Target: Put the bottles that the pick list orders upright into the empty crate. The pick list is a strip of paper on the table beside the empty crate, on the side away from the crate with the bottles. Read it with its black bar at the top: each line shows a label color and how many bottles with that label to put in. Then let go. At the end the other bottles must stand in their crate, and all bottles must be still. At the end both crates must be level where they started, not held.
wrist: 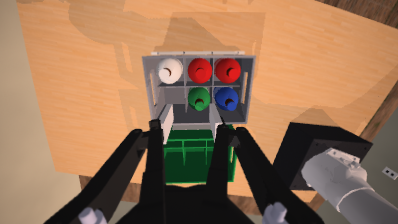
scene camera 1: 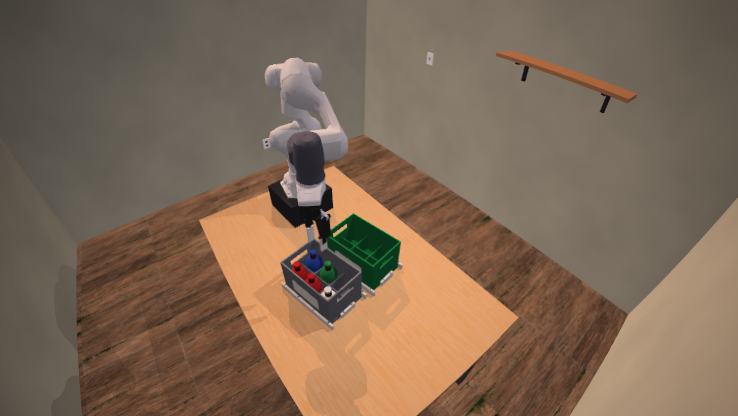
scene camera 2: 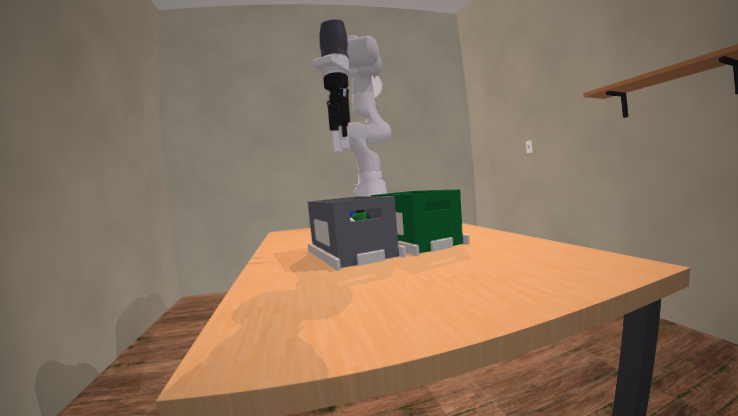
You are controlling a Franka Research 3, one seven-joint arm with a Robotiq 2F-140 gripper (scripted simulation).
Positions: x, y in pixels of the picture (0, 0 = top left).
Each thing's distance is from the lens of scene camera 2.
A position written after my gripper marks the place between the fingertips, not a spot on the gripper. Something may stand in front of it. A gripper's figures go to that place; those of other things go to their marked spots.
my gripper (scene camera 2: 341, 150): 92 cm
green crate (scene camera 2: 441, 218): 93 cm
grey crate (scene camera 2: 332, 231): 80 cm
The marked spots on the grey crate and the green crate are 34 cm apart.
